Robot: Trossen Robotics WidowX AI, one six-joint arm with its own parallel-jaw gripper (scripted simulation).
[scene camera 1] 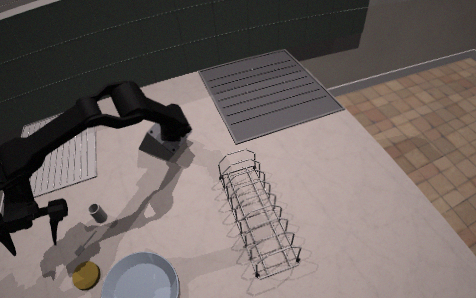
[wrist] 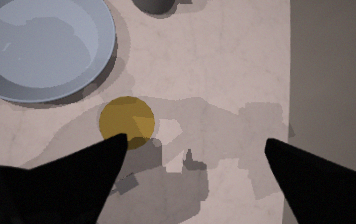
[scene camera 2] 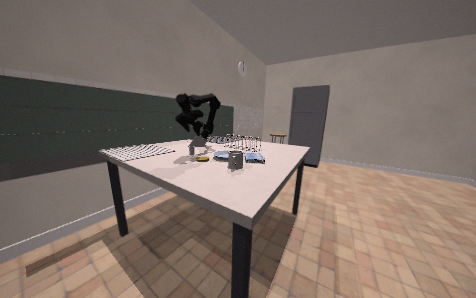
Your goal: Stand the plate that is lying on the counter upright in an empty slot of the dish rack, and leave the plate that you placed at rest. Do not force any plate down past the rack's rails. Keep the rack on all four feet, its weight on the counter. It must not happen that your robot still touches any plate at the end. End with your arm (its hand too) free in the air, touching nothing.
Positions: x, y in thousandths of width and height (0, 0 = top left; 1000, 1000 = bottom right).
Scene:
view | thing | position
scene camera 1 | my gripper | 75, 841
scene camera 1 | white striped mat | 159, 542
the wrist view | my gripper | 552, 636
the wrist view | plate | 159, 252
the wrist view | yellow disc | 367, 516

